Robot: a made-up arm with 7 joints. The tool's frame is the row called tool.
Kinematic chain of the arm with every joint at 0, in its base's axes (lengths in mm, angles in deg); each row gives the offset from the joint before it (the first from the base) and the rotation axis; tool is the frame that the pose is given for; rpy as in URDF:
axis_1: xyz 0 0 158.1 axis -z
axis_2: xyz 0 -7.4 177.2 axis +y
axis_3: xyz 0 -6.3 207.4 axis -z
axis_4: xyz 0 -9.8 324.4 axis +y
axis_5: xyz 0 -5.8 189.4 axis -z
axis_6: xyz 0 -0.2 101.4 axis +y
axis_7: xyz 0 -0.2 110.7 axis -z
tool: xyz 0 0 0 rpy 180 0 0
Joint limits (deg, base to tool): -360..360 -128.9..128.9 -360..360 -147.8..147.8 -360..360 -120.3..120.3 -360..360
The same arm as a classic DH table. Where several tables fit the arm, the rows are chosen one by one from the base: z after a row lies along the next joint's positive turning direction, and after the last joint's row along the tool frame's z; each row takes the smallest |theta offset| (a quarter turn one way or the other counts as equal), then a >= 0, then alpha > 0; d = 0 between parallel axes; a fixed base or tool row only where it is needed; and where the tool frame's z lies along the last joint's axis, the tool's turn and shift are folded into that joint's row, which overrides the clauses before.
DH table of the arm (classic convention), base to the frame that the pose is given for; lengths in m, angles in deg. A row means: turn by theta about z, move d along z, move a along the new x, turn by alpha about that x. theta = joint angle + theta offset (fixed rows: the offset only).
base (fixed): d 0, theta offset 0, a 0, alpha 180
axis_1: d -0.3353, theta offset 0, a 0, alpha 90
axis_2: d -0.0137, theta offset 0, a 0, alpha -90
axis_3: d -0.5318, theta offset 0, a 0, alpha 90
axis_4: d -0.0156, theta offset 0, a 0, alpha -90
axis_5: d -0.2908, theta offset 0, a 0, alpha 90
axis_6: d -0.0004, theta offset 0, a 0, alpha -90
axis_7: d -0.1107, theta offset 0, a 0, alpha 0
Joint limits (deg, base to tool): -360..360 -128.9..128.9 -360..360 -147.8..147.8 -360..360 -120.3..120.3 -360..360

